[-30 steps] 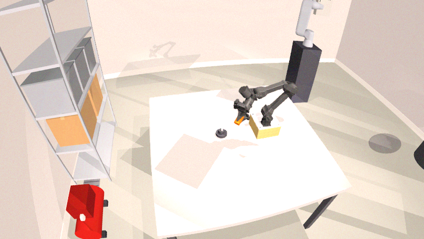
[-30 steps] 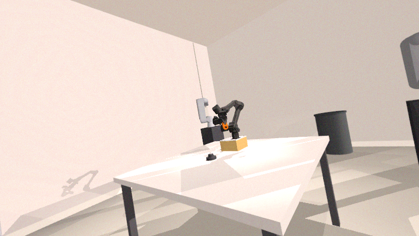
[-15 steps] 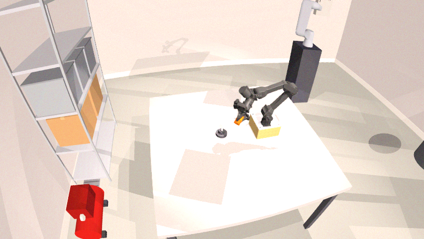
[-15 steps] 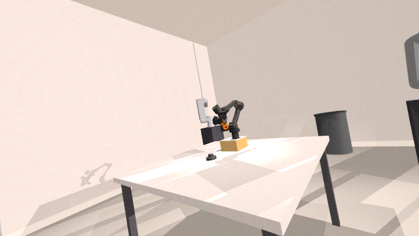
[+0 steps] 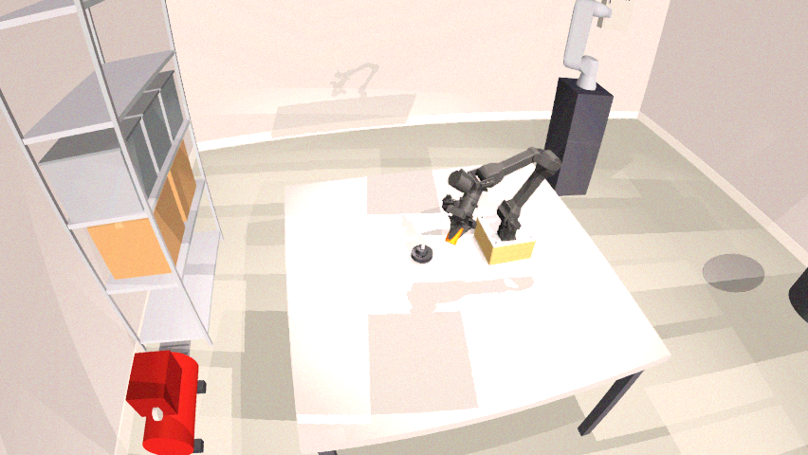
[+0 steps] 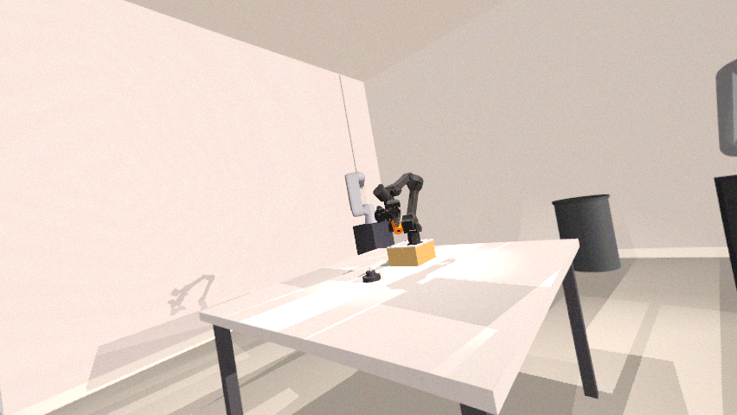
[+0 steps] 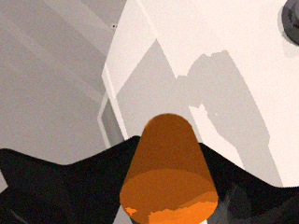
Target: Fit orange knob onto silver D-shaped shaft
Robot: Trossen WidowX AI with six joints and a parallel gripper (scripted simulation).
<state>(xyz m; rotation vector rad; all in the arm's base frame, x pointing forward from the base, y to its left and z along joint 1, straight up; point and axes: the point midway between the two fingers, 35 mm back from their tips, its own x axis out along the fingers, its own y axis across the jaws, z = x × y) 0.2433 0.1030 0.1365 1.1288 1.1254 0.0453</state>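
Now: gripper tip 20 mm to the left of the orange knob, 20 mm below it and 20 mm past it. Round my gripper tip: dark round pedestal (180 mm below, 160 mm to the right, 60 mm ahead).
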